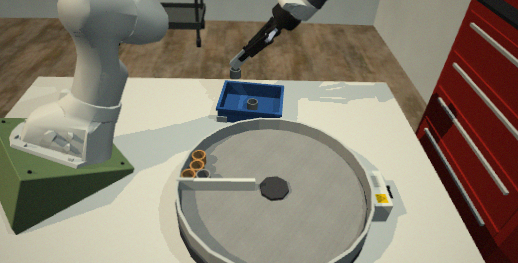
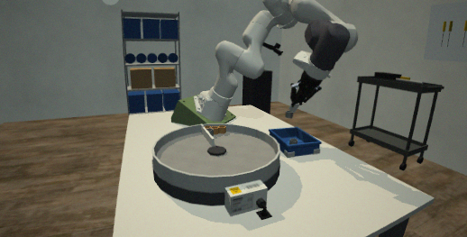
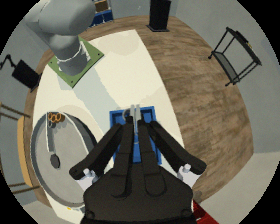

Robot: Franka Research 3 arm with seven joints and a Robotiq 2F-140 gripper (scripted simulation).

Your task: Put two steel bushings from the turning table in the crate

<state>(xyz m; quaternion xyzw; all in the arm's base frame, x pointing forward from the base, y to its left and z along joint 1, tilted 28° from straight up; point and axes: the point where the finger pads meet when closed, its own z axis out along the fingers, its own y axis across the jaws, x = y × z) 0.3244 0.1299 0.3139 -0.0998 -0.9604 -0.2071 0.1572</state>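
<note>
Now: hand 140 mm above the blue crate, 30 mm short of it and 20 mm to the left of it. The rest, counted from my hand: turning table (380 mm to the right, 110 mm below, 40 mm ahead).
</note>
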